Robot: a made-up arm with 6 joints. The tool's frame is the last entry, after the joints.
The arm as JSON. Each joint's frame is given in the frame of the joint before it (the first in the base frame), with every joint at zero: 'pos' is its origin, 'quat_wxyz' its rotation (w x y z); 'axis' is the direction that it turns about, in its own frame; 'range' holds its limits. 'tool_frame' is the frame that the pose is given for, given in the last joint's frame.
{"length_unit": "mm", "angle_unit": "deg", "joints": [
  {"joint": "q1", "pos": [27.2, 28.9, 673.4], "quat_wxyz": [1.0, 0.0, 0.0, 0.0], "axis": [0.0, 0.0, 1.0], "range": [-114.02, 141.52]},
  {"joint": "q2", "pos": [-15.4, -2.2, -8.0], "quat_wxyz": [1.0, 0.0, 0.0, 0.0], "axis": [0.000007, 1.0, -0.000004], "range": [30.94, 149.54]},
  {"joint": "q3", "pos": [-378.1, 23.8, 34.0], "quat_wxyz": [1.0, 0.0, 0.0, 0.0], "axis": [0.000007, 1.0, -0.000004], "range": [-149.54, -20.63]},
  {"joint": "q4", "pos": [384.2, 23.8, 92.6], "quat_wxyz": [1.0, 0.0, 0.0, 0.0], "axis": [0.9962, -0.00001, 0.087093], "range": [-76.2, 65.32]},
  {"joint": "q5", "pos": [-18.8, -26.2, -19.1], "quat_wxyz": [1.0, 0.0, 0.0, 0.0], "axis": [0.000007, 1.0, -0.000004], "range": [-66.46, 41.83]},
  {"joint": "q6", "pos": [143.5, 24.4, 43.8], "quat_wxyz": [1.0, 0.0, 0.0, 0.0], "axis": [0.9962, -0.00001, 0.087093], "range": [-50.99, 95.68]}
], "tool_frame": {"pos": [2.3, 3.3, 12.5], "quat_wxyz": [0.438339, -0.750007, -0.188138, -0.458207]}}
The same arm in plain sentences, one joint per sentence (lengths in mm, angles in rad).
The arm has six revolute joints in a row. What follows holds with every joint at zero, and every direction is one of the base frame's.
Joint 1 is mounted 27.2 mm along +x and 28.9 mm along +y and 673.4 mm along +z from the base frame's origin and rotates about +z, from -1.99 to 2.47 rad.
Joint 2 is mounted 15.4 mm along -x and 2.2 mm along -y and 8 mm along -z from joint 1 and rotates about +y, from 0.54 to 2.61 rad.
Joint 3 is mounted 378.1 mm along -x and 23.8 mm along +y and 34 mm along +z from joint 2 and rotates about +y, from -2.61 to -0.3601 rad.
Joint 4 is mounted 384.2 mm along +x and 23.8 mm along +y and 92.6 mm along +z from joint 3 and rotates about the direction (0.9962, 0, 0.0871), from -1.3299 to 1.14 rad.
Joint 5 is mounted 18.8 mm along -x and 26.2 mm along -y and 19.1 mm along -z from joint 4 and rotates about +y, from -1.1599 to 0.7301 rad.
Joint 6 is mounted 143.5 mm along +x and 24.4 mm along +y and 43.8 mm along +z from joint 5 and rotates about the direction (0.9962, 0, 0.0871), from -0.8899 to 1.6699 rad.
The tool frame, which is the frame that the pose is given for, is mounted 2.3 mm along +x and 3.3 mm along +y and 12.5 mm along +z from joint 6; its axes are the base frame's turned by roll -1.9544, pitch -1.0203 and yaw -0.2304 rad (as in URDF: about the fixed x, then y, then z).

